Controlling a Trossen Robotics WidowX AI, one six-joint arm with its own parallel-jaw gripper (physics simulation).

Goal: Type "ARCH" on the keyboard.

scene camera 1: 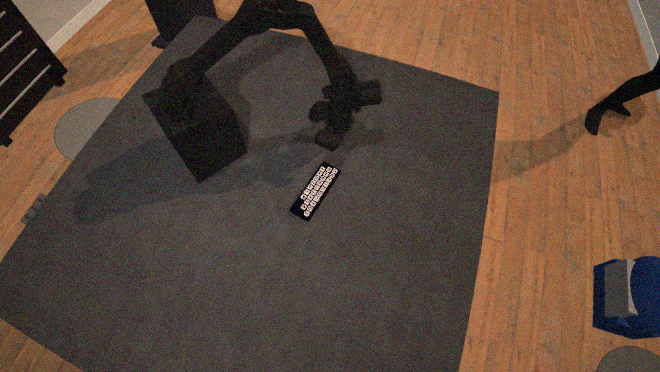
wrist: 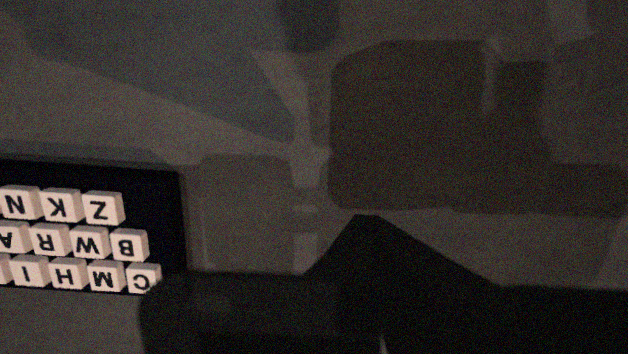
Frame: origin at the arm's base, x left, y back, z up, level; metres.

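Where they show: gripper, between the fingertips: [scene camera 1: 338,138] [wrist: 364,226]; arm's base, origin of its link: [scene camera 1: 179,114].
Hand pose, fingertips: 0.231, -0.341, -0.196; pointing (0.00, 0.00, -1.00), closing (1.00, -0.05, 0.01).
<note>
Each offset is from my fingertips to the top centre of the thing, as dx, dy, dz. Level surfaces: height alone.
The black keyboard @(-0.175, -0.010, -0.015) [scene camera 1: 315,191] [wrist: 152,200] with white letter keys lies on the dark mat. In the wrist view its letters appear upside down, at the left edge, and part of it is cut off. The R key @(-0.136, -0.013, -0.015) [wrist: 46,242], the H key @(-0.133, -0.031, -0.015) [wrist: 62,275] and the C key @(-0.098, -0.035, -0.015) [wrist: 139,281] show there, and the A key @(-0.153, -0.012, -0.015) [wrist: 7,241] shows in part. The C key's corner is covered by the dark gripper body. My gripper [scene camera 1: 327,142] [wrist: 364,226] is shut and empty. It is beyond the keyboard's upper end in the scene view, to the right of the keys in the wrist view.
The dark mat @(dz -0.032) [scene camera 1: 400,240] lies on a wooden floor [scene camera 1: 550,210]. The arm stands on a black box [scene camera 1: 215,145] at the upper left. A black drawer unit [scene camera 1: 25,75] is at the left edge, a blue object [scene camera 1: 650,295] at the right. A dark leg [scene camera 1: 630,95] shows at the right edge.
</note>
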